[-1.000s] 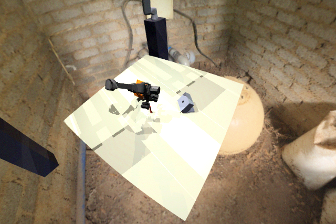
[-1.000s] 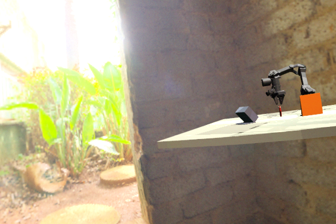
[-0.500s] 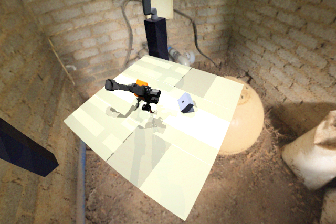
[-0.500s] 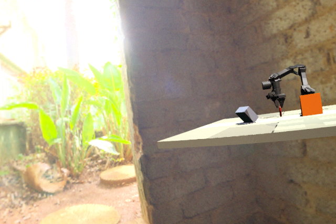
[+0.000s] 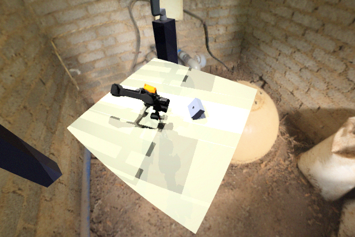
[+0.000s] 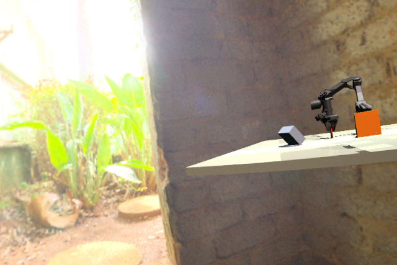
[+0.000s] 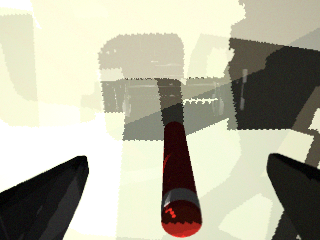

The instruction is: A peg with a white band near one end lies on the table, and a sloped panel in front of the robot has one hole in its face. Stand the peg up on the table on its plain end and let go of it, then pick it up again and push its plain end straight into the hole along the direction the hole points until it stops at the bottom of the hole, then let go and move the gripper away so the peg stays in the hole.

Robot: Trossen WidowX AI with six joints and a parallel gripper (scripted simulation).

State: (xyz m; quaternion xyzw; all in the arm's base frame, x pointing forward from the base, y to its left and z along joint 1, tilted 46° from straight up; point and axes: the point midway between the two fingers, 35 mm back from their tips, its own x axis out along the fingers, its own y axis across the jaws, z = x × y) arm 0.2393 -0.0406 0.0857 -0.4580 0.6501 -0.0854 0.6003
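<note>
Now: the red peg 1 cm above my gripper tip. From my gripper tip the other things lie so: sloped panel 20 cm ahead, 22 cm to the left, 2 cm above.
</note>
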